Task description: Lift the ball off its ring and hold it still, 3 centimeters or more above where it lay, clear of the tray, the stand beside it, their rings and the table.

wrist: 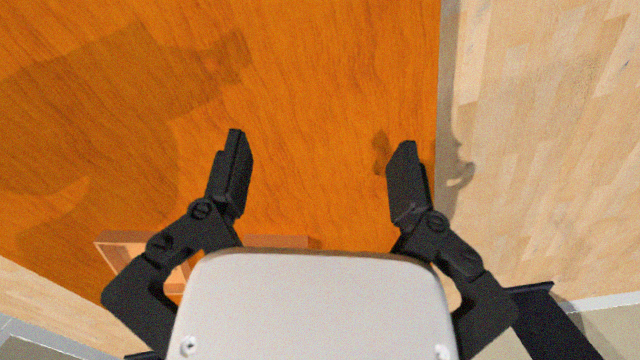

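Observation:
My gripper [322, 148] is open, with its two black fingers wide apart and nothing between them. It hangs above the orange wooden table [310, 90]. Part of a brown wooden tray [275, 241] shows at the lower left, behind the left finger linkage and the white gripper body, which hide much of it. The tray lies nearer the gripper's base than the fingertips do. The ball, its ring and the stand do not show in the wrist view.
The table's right edge runs down the view just right of the right finger. Beyond it lies a pale wood-plank floor [545, 150]. A black flat part [550, 320] shows at the lower right. Shadows of the arm fall on the table at the left.

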